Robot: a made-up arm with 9 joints. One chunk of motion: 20 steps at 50 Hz.
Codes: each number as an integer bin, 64 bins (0 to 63) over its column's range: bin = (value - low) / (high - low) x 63, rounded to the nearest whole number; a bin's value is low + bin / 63 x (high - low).
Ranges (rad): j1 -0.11..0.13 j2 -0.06..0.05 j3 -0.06..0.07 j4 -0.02..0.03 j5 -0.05..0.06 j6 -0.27..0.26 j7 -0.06..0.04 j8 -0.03..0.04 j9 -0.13..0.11
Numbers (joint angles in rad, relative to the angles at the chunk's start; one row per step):
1: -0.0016 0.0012 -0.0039 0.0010 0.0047 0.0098 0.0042 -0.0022 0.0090
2: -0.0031 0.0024 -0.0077 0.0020 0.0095 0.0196 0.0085 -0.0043 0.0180
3: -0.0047 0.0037 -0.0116 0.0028 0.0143 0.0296 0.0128 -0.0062 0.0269
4: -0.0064 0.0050 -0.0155 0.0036 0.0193 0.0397 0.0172 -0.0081 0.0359
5: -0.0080 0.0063 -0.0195 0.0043 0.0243 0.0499 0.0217 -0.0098 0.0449
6: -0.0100 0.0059 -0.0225 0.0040 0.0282 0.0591 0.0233 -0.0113 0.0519
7: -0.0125 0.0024 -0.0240 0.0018 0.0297 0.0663 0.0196 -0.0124 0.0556
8: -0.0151 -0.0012 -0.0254 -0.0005 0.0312 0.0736 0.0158 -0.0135 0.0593
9: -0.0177 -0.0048 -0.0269 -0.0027 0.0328 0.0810 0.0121 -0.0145 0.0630
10: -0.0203 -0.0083 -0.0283 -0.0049 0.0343 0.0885 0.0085 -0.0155 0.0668
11: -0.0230 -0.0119 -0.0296 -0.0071 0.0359 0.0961 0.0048 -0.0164 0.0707
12: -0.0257 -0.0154 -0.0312 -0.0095 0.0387 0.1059 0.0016 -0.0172 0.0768
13: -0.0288 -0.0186 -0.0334 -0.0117 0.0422 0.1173 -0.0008 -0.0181 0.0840
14: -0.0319 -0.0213 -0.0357 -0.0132 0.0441 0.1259 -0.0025 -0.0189 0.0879
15: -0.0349 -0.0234 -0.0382 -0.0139 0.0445 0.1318 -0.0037 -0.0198 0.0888
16: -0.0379 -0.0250 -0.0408 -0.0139 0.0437 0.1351 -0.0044 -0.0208 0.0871
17: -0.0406 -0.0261 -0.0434 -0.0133 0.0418 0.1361 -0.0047 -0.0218 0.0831
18: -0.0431 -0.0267 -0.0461 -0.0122 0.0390 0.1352 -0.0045 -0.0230 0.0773
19: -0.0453 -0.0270 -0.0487 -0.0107 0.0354 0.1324 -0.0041 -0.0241 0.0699
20: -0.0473 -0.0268 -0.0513 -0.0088 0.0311 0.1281 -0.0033 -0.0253 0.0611
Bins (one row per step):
1: 28 35 27 26 31 33 40 25 36
2: 28 36 25 28 34 34 43 23 39
3: 28 36 23 29 37 36 46 21 41
4: 27 37 22 30 40 37 49 20 44
5: 27 38 20 31 43 38 51 18 46
6: 26 38 18 30 45 39 52 17 48
7: 26 36 17 27 46 40 50 16 49
8: 25 34 17 25 47 41 48 15 50
9: 24 32 16 22 47 42 45 14 51
10: 24 30 15 19 48 43 43 13 52
11: 23 28 15 16 49 44 41 12 53
12: 22 26 14 13 51 45 39 12 54
13: 21 24 13 10 53 46 37 11 56
14: 21 22 12 9 54 47 36 10 57
15: 20 21 11 8 54 48 35 9 57
16: 19 20 9 8 54 48 35 8 57
17: 18 19 8 8 53 48 35 7 56
18: 18 19 7 10 51 48 35 6 54
19: 17 19 5 12 49 48 35 5 52
20: 16 19 4 14 46 47 36 4 50

